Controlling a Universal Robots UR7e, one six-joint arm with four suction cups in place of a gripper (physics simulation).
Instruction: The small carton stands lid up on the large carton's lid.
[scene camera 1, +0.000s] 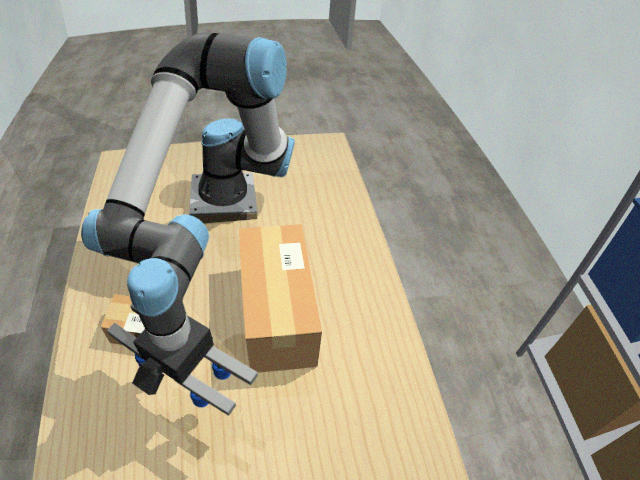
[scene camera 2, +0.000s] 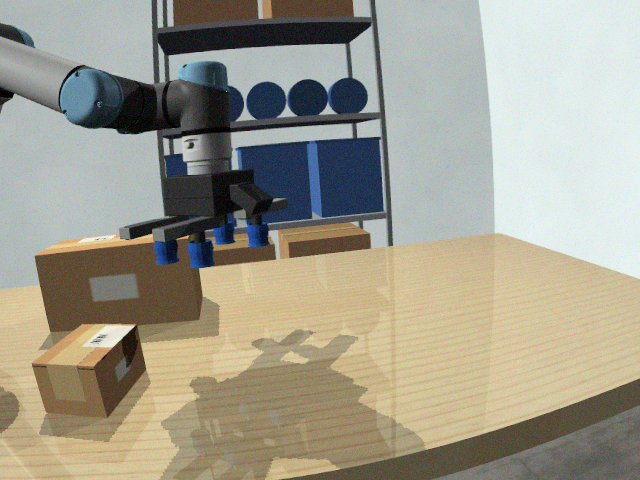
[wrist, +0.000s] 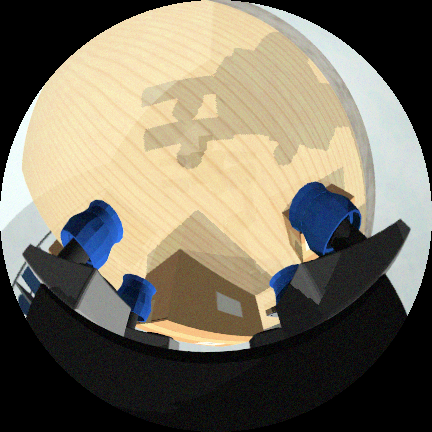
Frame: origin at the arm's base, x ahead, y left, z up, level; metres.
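Seen in the pictures: hand, tool point: (scene camera 2: 214, 252) (wrist: 206, 261); arm's base, link origin: (scene camera 1: 222, 190).
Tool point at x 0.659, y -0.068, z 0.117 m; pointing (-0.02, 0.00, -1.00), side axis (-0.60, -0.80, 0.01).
Pixels of each thing's top centre, then the offset from my tool point to it. Level surfaces: height alone.
- small carton, top centre: (scene camera 2: 86, 342) (wrist: 331, 233) (scene camera 1: 134, 314) dx -0.187, dy -0.139, dz -0.077 m
- large carton, top centre: (scene camera 2: 116, 239) (scene camera 1: 276, 275) (wrist: 206, 340) dx -0.211, dy +0.202, dz +0.005 m
- wooden table, surface height: dz -0.150 m
The small carton (scene camera 1: 117, 311) (scene camera 2: 69, 356) (wrist: 295, 234) stands lid up on the table, with tape and a white barcode label on top; the arm partly covers it in scene camera 1, and a suction cup in the wrist view. The large carton (scene camera 1: 281, 294) (scene camera 2: 160, 294) (wrist: 192, 290) stands lid up on the table beside it, apart, with tape along its lid and a barcode label near one end. My gripper (scene camera 1: 178, 369) (scene camera 2: 212, 243) (wrist: 210, 257) is open: its blue suction cups hang in the air above the table near both cartons, with no carton on them.
The wooden table (scene camera 1: 361, 413) (scene camera 2: 491, 330) bears both cartons and the arm's base (scene camera 1: 223, 205). A shelf rack (scene camera 1: 553, 304) (scene camera 2: 268, 35) with cartons, blue bins and blue round containers stands beyond the table. The arm's shadow falls on the table top.
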